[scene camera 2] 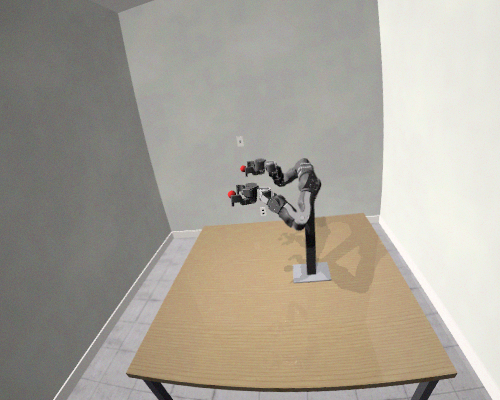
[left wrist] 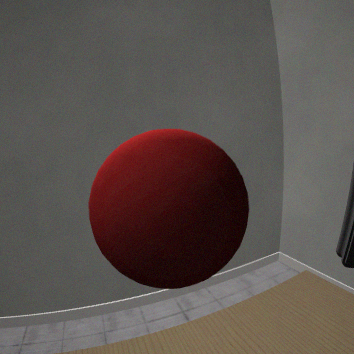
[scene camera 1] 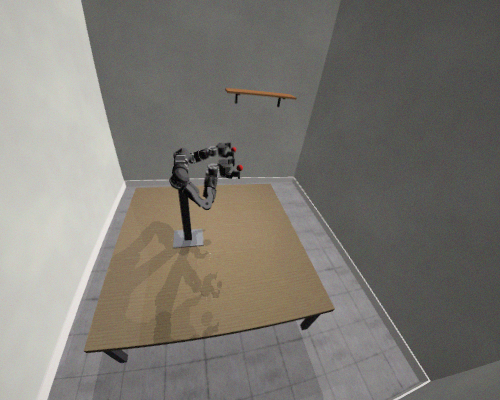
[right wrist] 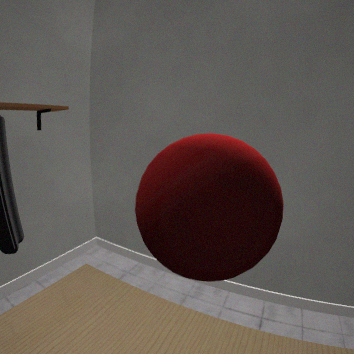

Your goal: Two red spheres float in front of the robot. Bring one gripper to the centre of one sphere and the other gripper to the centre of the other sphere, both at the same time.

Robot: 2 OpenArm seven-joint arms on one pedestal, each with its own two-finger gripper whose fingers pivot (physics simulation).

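One red sphere (scene camera 1: 234,149) (scene camera 2: 231,194) (left wrist: 169,208) floats at the fingertips of my left gripper (scene camera 1: 231,151) (scene camera 2: 235,196), which is open and empty. The other red sphere (scene camera 1: 240,168) (scene camera 2: 243,168) (right wrist: 209,207) floats at the fingertips of my right gripper (scene camera 1: 235,169) (scene camera 2: 247,169), also open and empty. In both scene views each sphere shows toward the outer end of the fingers. In the left wrist view the sphere is large, slightly left of the middle and low. In the right wrist view it is slightly right of the middle and low. Exact centring in depth is hard to tell.
Both arms reach out from a black pedestal (scene camera 1: 185,215) (scene camera 2: 310,245) on a wooden table (scene camera 1: 260,280) (scene camera 2: 240,320), high above its top. The two grippers are side by side with a gap. A wooden shelf (scene camera 1: 260,93) (right wrist: 30,106) hangs on a wall.
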